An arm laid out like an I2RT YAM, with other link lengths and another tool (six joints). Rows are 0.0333 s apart.
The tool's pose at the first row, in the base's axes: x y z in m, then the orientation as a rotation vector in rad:
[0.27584, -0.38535, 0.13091, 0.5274, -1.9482, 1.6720]
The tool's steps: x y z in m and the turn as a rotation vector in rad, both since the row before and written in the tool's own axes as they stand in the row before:
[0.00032, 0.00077, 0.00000, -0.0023, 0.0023, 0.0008]
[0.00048, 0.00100, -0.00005, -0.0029, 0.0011, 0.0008]
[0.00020, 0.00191, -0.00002, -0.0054, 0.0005, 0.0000]
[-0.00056, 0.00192, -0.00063, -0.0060, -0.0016, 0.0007]
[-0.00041, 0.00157, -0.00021, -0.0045, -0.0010, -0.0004]
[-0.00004, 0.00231, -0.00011, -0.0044, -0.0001, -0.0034]
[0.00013, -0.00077, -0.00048, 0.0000, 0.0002, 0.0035]
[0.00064, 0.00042, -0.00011, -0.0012, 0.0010, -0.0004]
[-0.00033, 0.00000, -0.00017, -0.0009, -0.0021, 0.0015]
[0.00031, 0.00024, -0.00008, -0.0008, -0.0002, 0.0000]
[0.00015, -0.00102, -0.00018, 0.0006, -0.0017, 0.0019]
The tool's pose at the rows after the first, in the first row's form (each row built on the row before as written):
[0.27513, -0.38521, 0.13050, 0.5237, -1.9487, 1.6700]
[0.27416, -0.38497, 0.13001, 0.5209, -1.9505, 1.6674]
[0.27287, -0.38462, 0.12863, 0.5184, -1.9541, 1.6617]
[0.27226, -0.38369, 0.12685, 0.5170, -1.9600, 1.6558]
[0.27168, -0.38322, 0.12539, 0.5166, -1.9638, 1.6508]
[0.27036, -0.38269, 0.12357, 0.5181, -1.9652, 1.6441]
[0.27078, -0.38236, 0.12431, 0.5148, -1.9670, 1.6462]
[0.27004, -0.38215, 0.12438, 0.5138, -1.9669, 1.6446]
[0.27033, -0.38200, 0.12420, 0.5140, -1.9699, 1.6447]
[0.26995, -0.38186, 0.12421, 0.5139, -1.9706, 1.6439]
[0.27046, -0.38187, 0.12512, 0.5140, -1.9725, 1.6458]

